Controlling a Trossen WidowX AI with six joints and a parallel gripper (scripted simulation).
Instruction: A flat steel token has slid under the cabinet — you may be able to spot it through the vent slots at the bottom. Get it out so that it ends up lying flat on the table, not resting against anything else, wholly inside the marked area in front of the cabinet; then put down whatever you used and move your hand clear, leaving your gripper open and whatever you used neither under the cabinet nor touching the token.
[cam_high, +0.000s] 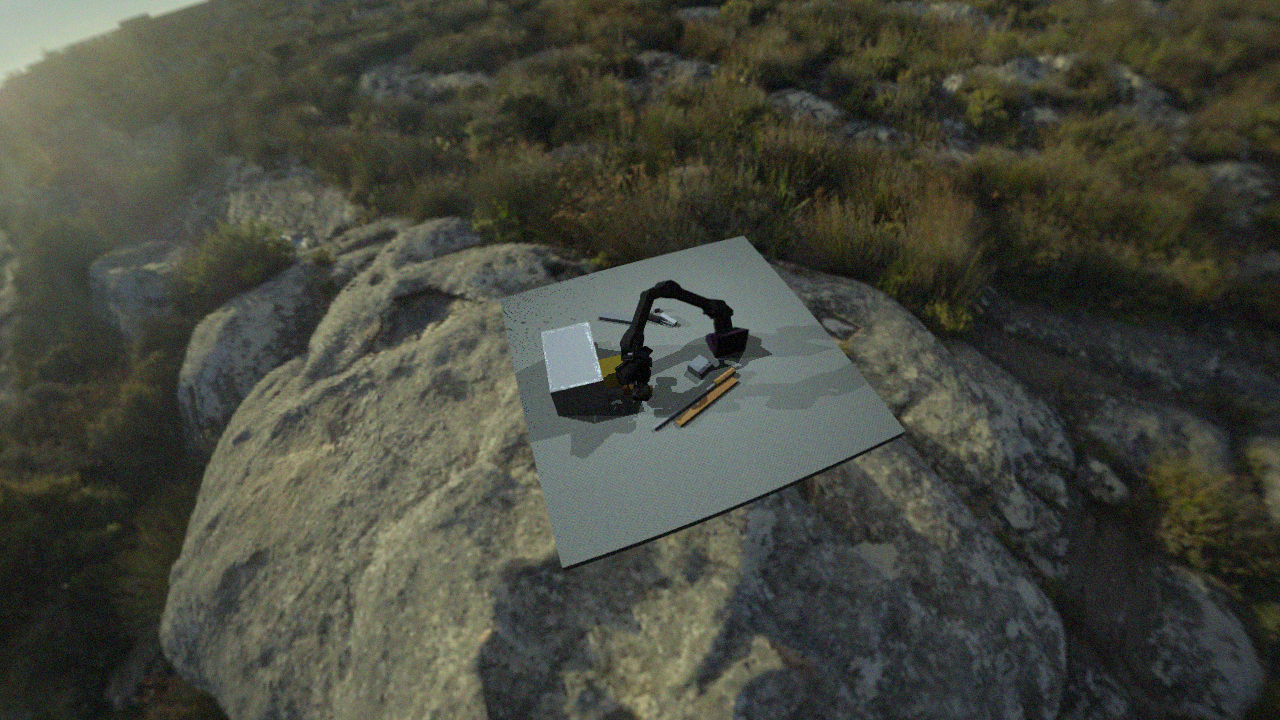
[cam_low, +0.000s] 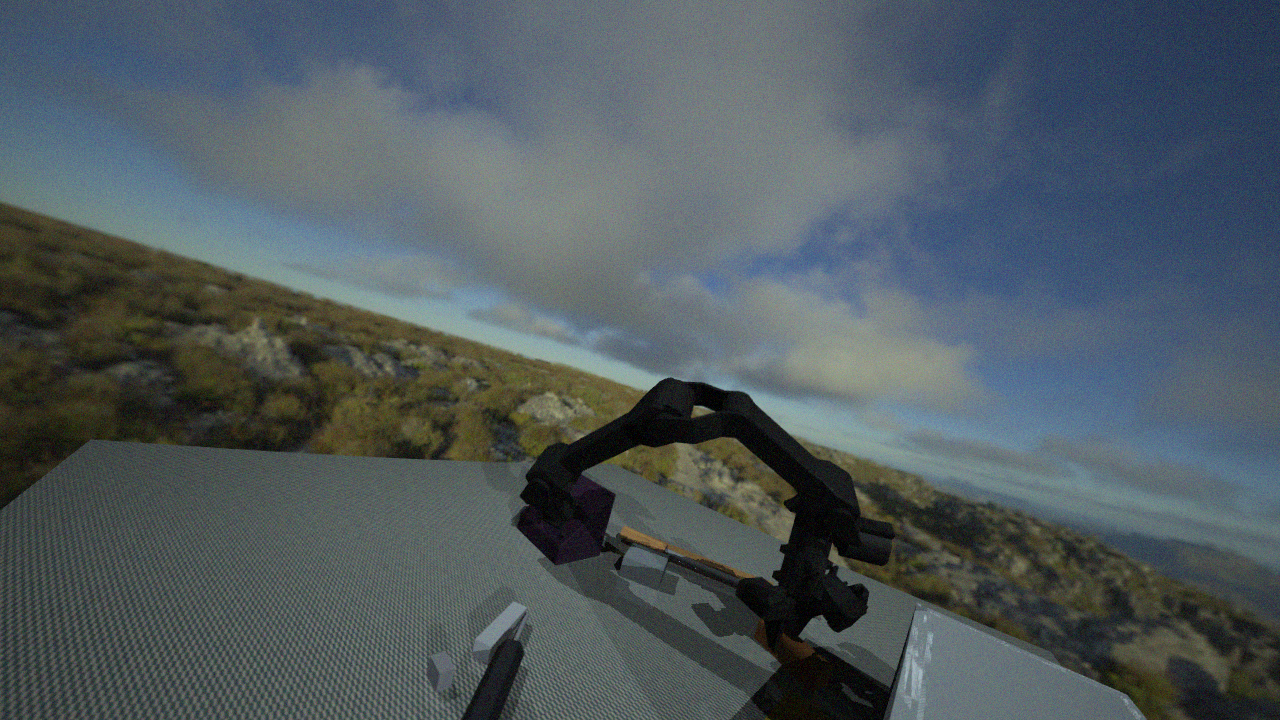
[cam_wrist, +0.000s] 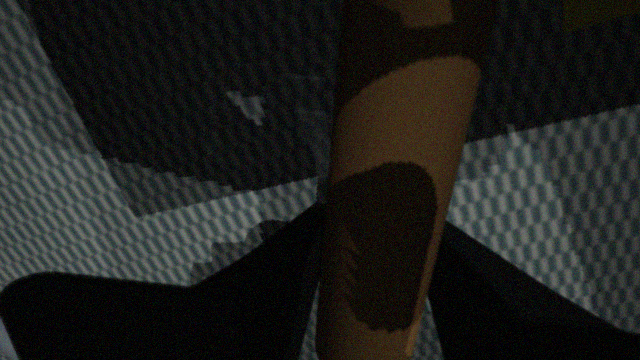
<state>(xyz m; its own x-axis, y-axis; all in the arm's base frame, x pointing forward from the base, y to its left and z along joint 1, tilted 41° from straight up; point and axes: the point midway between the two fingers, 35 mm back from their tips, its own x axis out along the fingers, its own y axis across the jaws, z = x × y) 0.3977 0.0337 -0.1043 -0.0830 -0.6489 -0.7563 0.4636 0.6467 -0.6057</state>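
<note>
Right now the grey block is 25 cm behind my gripper tip, 1 cm to the right of it and 1 cm above it. Also, from my gripper tip: grey bar: 25 cm behind, 30 cm to the right; then small grey cube: 23 cm behind, 38 cm to the right; then wooden stick: 20 cm behind, 14 cm to the left.
</note>
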